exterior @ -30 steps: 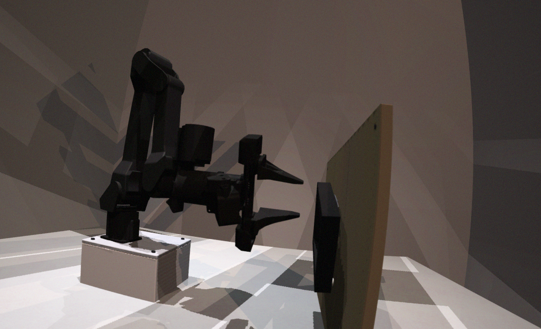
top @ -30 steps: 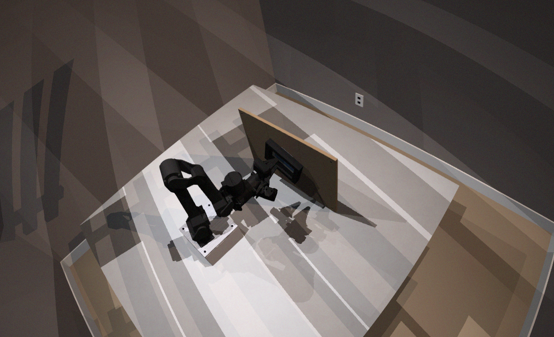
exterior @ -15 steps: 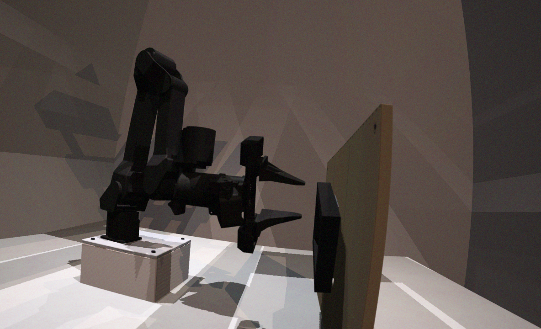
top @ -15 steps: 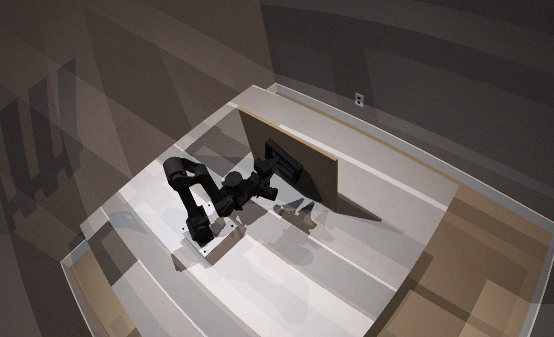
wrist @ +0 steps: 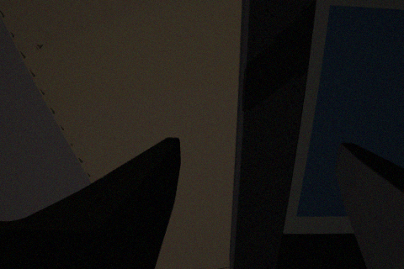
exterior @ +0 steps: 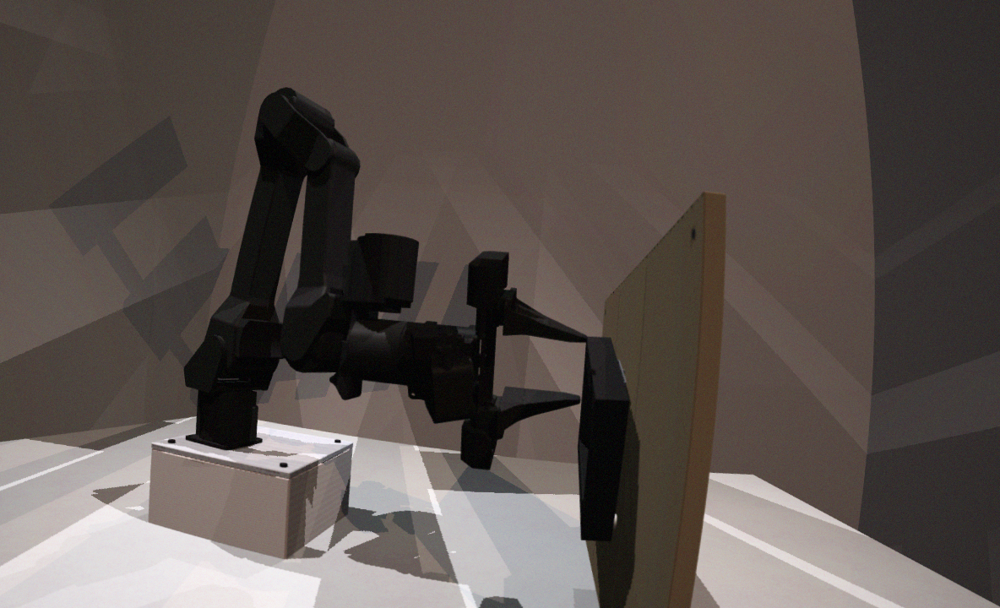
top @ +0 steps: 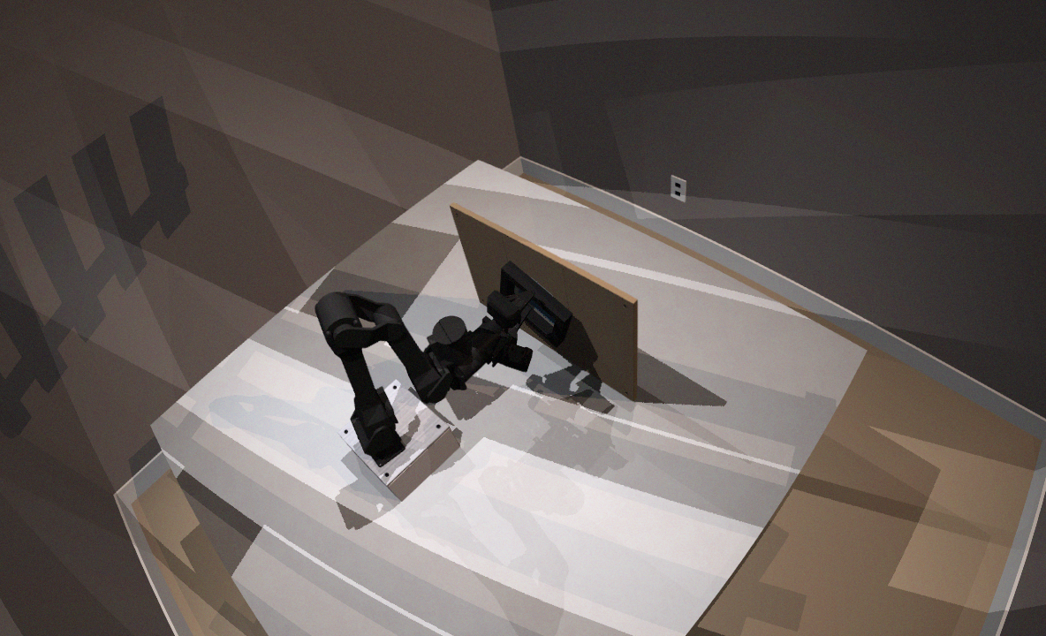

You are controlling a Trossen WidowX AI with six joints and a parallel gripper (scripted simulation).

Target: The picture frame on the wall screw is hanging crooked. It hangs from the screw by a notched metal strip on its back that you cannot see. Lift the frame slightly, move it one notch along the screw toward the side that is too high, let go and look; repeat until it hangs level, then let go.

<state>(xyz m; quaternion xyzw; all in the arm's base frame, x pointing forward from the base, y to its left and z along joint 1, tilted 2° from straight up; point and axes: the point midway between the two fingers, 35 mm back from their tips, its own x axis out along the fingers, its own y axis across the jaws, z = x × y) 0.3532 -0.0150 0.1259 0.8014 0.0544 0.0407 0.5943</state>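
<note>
The picture frame is 50 mm below my gripper tip, 30 mm to the left of it and 20 mm ahead of it. Also, from my gripper tip: wooden board 60 mm below, 40 mm ahead, 30 mm to the left.
</note>
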